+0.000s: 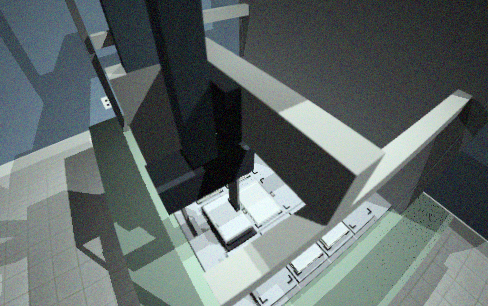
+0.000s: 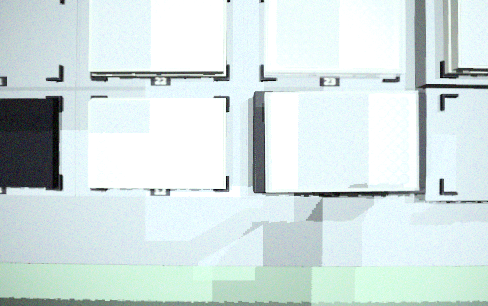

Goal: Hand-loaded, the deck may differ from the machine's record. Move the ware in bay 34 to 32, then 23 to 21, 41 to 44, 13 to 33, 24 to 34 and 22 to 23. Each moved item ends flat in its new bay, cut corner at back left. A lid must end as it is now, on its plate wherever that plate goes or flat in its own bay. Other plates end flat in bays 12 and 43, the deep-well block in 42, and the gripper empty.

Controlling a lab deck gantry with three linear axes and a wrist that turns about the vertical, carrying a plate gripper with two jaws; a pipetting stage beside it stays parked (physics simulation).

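Frame: origin at the robot's base, x ahead, y left, z up, level; millimetres.
Where they show: gripper, fingertip midpoint: point(image 1: 213, 217).
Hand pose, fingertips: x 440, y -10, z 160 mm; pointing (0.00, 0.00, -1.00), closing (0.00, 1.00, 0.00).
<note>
After its pixels a point has its place.
My gripper point(image 1: 215, 220) @[x 440, y -10, z 160 mm] is open, its two jaws apart at the front and back of the bay 13 plate; its hand is partly hidden by the beam. That plate point(image 1: 229, 219) @[x 407, y 44, z 37 mm] point(image 2: 332, 142) @[x 382, y 43, z 37 mm] sits on a dark base. A pale plate point(image 1: 262, 200) @[x 400, y 164, z 17 mm] point(image 2: 330, 37) @[x 387, y 139, z 17 mm] lies in bay 23, and another point(image 2: 157, 37) @[x 230, y 140, z 14 mm] in bay 22. The bay 24 plate point(image 1: 307, 257) @[x 605, y 150, z 29 mm] point(image 2: 475, 35) @[x 509, y 137, z 29 mm] and the bay 34 plate point(image 1: 336, 235) @[x 609, y 256, z 29 mm] show past the front beam. Bay 44 point(image 1: 362, 217) @[x 618, y 371, z 15 mm] holds no ware. Bays 41, 42 and 43 are hidden.
A pale plate point(image 2: 157, 142) @[x 230, y 44, z 14 mm] fills bay 12. A black item point(image 2: 25, 145) @[x 101, y 40, z 8 mm] fills bay 11. Bay 14 point(image 2: 462, 145) @[x 510, y 42, z 14 mm] shows bare corner marks. Pale gantry beams point(image 1: 320, 125) cross above the deck, and a dark column point(image 1: 185, 90) @[x 460, y -20, z 481 mm] stands over the left part.
</note>
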